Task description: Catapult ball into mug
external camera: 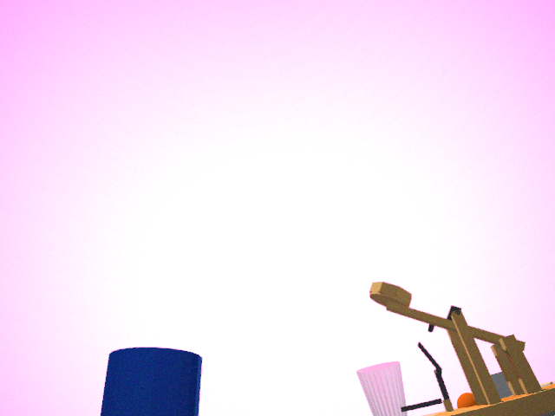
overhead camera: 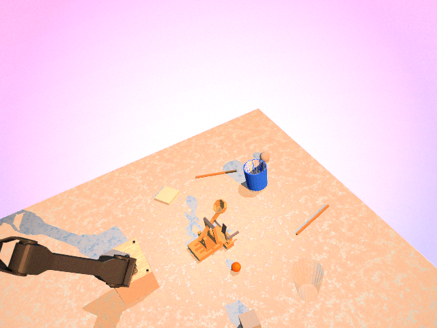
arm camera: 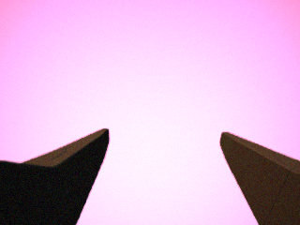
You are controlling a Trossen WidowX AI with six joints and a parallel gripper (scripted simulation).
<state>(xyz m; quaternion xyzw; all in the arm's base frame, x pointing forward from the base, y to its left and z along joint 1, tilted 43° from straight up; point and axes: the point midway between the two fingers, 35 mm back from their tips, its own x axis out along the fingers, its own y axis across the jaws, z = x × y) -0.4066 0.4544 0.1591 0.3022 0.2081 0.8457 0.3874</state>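
Right now the wooden catapult is 78 cm ahead of my gripper tip, 24 cm to the right of it and 49 cm below it. Also, from my gripper tip: blue mug: 104 cm ahead, 10 cm to the right, 53 cm below; then small box: 69 cm ahead, 56 cm to the right, 54 cm below; then orange ball: 76 cm ahead, 37 cm to the right, 55 cm below.
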